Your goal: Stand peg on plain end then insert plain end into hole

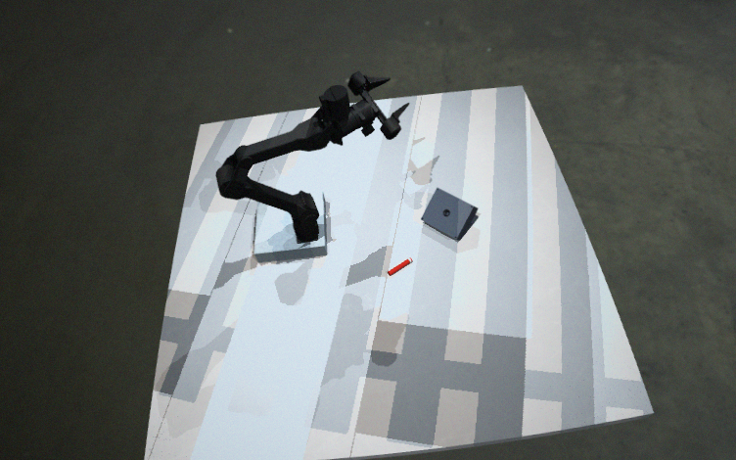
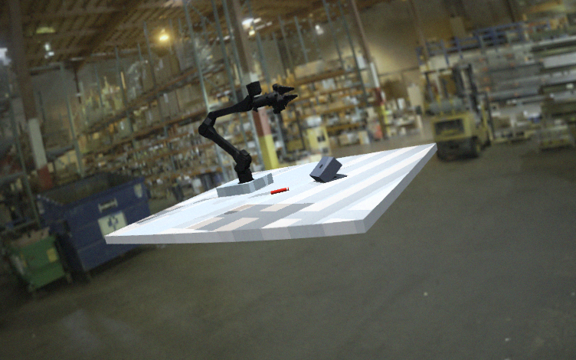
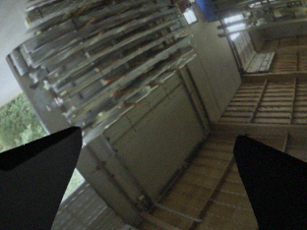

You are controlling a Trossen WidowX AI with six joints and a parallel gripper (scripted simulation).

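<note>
The red peg lies 420 mm below my gripper tip, 260 mm to the right of it and 50 mm behind it. Round my gripper tip: dark sloped panel 380 mm below, 130 mm to the right, 120 mm ahead.
</note>
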